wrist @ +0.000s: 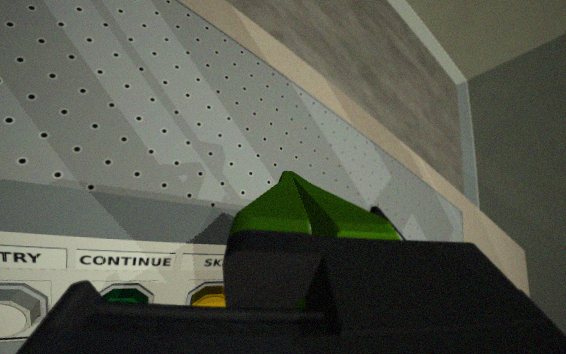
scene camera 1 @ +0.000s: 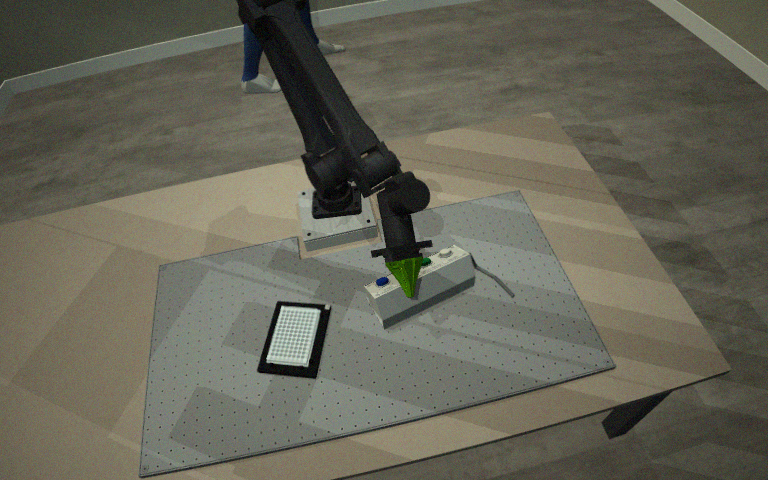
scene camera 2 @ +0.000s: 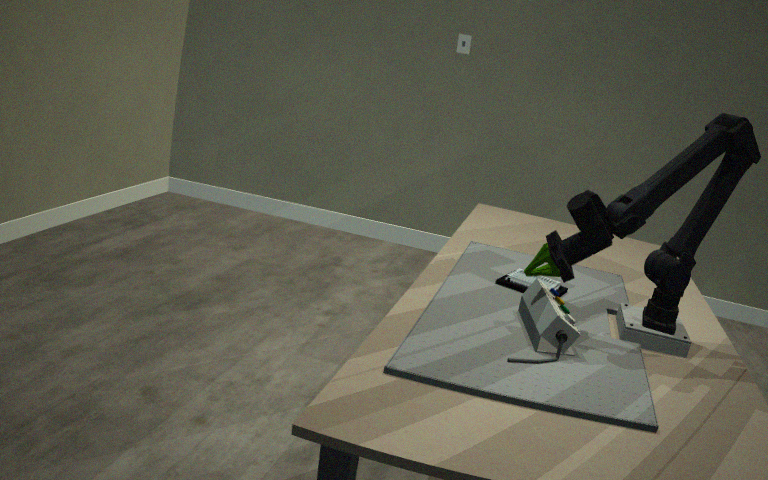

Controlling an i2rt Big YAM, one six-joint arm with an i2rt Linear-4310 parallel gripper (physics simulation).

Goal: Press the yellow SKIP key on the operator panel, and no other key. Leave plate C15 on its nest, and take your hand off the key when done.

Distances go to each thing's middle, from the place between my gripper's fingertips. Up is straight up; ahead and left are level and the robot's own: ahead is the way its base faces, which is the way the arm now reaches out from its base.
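White well plate in black tray [scene camera 1: 292, 343]: 240 mm to the right of my hand, 10 mm ahead of it, 90 mm below it.
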